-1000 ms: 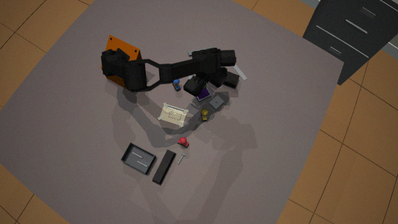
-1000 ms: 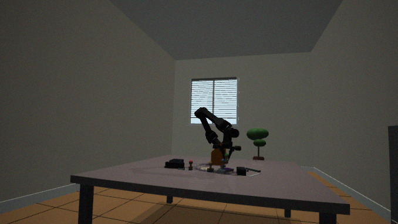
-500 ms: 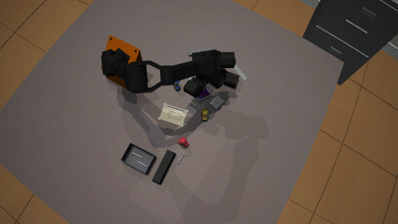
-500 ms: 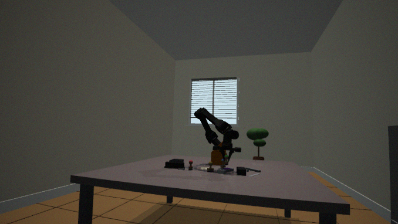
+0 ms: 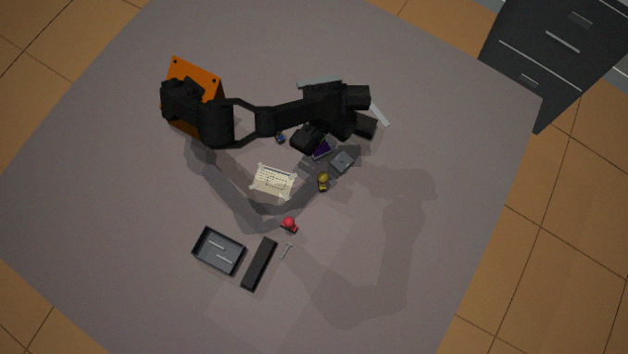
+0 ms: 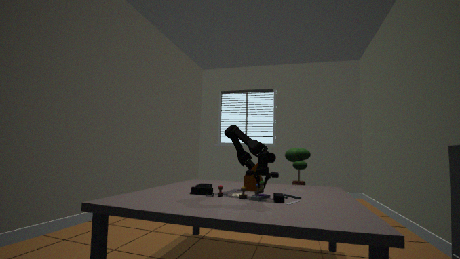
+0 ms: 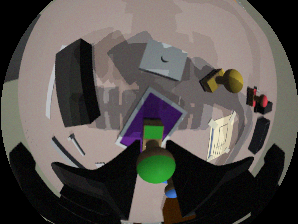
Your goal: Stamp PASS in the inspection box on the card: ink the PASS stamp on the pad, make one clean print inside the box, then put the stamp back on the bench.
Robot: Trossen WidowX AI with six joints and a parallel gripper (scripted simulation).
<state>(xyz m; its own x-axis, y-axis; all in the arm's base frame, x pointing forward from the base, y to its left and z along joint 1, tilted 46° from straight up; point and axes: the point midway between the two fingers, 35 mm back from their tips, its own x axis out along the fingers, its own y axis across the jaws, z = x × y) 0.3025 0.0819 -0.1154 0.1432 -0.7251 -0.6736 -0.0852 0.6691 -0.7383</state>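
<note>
Now: the purple ink pad 5 cm below my gripper tip. Round my gripper tip: blue stamp (9 cm behind, 5 cm to the right, 3 cm below); then green-knobbed stamp (right at my gripper tip); then small white block (9 cm ahead, 4 cm below, 1 cm to the right).
</note>
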